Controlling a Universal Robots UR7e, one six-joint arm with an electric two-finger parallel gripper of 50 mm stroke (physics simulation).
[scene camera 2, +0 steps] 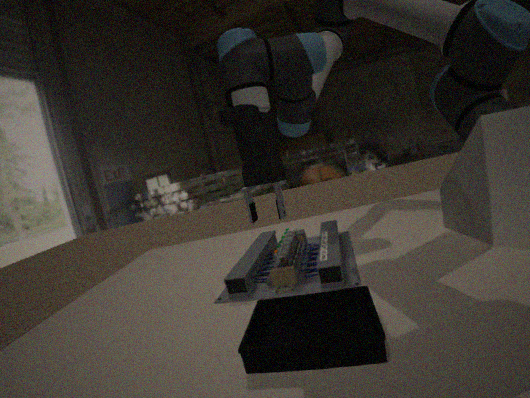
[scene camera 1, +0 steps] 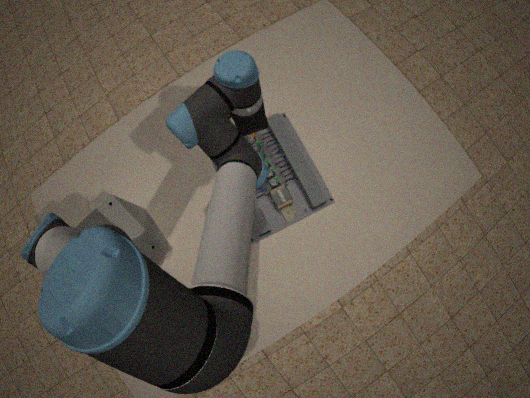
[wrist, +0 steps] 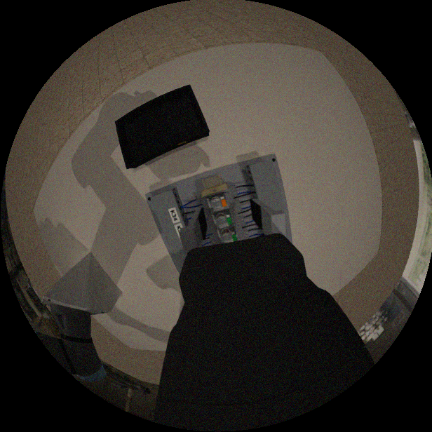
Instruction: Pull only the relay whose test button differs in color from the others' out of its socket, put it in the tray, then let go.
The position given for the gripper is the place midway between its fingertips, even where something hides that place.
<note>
In view: the gripper (scene camera 2: 268, 219).
The gripper shows as well in the wrist view (wrist: 227, 212).
</note>
